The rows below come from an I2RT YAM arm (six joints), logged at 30 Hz.
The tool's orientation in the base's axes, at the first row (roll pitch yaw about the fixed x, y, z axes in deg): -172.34, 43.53, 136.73
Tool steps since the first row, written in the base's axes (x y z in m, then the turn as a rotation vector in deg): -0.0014, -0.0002, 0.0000, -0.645, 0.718, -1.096; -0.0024, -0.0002, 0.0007, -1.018, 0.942, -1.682; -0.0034, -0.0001, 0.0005, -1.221, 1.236, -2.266; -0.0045, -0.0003, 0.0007, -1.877, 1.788, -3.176; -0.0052, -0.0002, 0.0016, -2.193, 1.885, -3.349; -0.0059, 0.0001, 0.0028, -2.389, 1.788, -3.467; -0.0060, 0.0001, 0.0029, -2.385, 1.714, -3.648; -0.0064, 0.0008, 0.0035, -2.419, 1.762, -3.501; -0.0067, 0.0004, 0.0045, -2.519, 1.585, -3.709; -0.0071, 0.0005, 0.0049, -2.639, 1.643, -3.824; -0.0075, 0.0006, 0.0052, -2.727, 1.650, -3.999; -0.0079, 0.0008, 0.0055, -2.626, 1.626, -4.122; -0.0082, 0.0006, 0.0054, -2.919, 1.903, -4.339
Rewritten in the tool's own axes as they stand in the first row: 0.0006, -0.0012, -0.0005, 1.452, 0.098, 0.120; 0.0007, -0.0020, -0.0014, 2.164, 0.023, 0.263; 0.0014, -0.0027, -0.0017, 2.819, 0.122, 0.435; 0.0017, -0.0036, -0.0022, 4.067, 0.084, 0.511; 0.0015, -0.0042, -0.0031, 4.401, -0.071, 0.452; 0.0012, -0.0046, -0.0045, 4.538, -0.270, 0.512; 0.0012, -0.0047, -0.0046, 4.623, -0.298, 0.685; 0.0014, -0.0046, -0.0056, 4.564, -0.306, 0.539; 0.0006, -0.0052, -0.0062, 4.672, -0.477, 0.748; 0.0006, -0.0054, -0.0067, 4.843, -0.517, 0.749; 0.0007, -0.0057, -0.0071, 5.014, -0.561, 0.835; 0.0008, -0.0059, -0.0076, 5.033, -0.490, 0.978; 0.0009, -0.0062, -0.0075, 5.475, -0.505, 0.859
